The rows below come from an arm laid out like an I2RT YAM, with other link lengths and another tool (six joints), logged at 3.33 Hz.
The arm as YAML. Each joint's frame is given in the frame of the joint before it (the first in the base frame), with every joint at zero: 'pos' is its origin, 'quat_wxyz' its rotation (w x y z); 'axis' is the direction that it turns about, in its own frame. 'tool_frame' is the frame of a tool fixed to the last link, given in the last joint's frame.
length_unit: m
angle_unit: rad
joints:
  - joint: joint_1
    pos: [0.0, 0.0, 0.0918]
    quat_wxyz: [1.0, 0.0, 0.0, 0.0]
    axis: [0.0, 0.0, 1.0]
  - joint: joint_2
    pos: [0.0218, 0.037, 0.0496]
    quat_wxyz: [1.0, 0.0, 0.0, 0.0]
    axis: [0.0, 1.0, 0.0]
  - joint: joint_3
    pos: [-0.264, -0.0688, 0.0]
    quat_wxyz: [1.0, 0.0, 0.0, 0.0]
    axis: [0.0, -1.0, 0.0]
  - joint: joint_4
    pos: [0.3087, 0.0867, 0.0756]
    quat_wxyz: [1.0, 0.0, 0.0, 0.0]
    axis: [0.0, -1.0, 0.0]
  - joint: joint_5
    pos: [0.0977, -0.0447, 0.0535]
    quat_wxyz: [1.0, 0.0, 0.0, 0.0]
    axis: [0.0, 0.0, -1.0]
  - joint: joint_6
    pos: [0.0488, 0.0, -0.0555]
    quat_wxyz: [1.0, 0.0, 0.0, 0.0]
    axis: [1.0, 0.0, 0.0]
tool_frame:
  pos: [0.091, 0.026, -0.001]
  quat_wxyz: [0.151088, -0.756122, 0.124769, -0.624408]
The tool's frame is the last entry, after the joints.
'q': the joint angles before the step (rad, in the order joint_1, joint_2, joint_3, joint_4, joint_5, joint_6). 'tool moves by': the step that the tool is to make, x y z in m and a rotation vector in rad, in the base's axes. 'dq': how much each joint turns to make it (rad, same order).
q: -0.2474 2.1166 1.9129 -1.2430 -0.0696 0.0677
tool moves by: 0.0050 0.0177 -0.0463 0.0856 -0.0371 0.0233
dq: 0.0115 0.0013 -0.1578 0.1746 -0.0927 0.0004
